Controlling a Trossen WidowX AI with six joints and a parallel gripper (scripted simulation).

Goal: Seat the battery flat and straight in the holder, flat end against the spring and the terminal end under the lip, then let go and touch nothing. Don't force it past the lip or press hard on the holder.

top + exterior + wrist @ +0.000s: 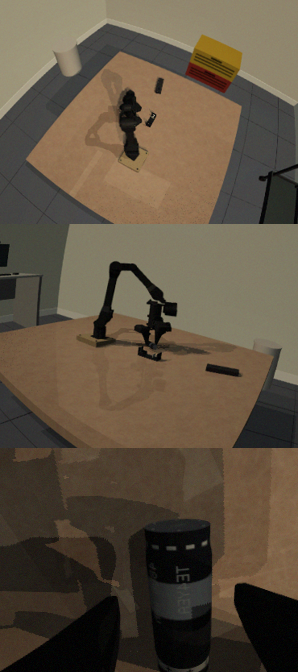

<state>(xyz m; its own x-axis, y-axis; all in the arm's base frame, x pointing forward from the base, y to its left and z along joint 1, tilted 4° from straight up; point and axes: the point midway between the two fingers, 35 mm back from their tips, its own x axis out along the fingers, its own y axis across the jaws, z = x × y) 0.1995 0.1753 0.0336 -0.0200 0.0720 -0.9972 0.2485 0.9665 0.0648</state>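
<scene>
Right now the spring coil is 13 cm ahead of my gripper tip and 11 cm to the right of it.
</scene>
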